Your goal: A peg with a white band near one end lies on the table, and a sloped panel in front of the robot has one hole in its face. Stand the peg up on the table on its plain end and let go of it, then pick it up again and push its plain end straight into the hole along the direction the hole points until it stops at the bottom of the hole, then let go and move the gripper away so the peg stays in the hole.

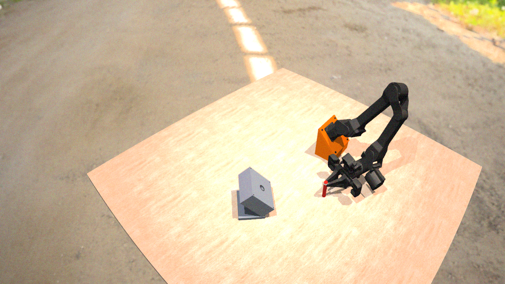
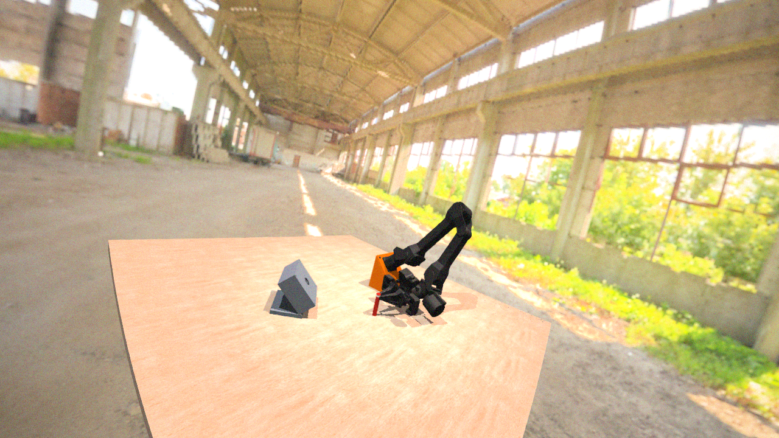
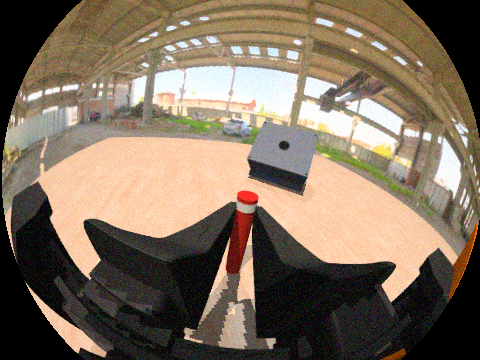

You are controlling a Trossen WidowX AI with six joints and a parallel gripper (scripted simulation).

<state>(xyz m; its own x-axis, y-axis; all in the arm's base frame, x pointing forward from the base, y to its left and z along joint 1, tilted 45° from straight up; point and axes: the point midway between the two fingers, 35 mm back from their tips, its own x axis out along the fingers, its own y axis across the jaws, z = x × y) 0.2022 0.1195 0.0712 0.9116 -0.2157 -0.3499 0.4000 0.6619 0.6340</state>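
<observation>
The red peg is 1 cm below my gripper tip. The rest, counted from my gripper tip: grey sloped panel: 19 cm ahead, 16 cm to the right.
</observation>
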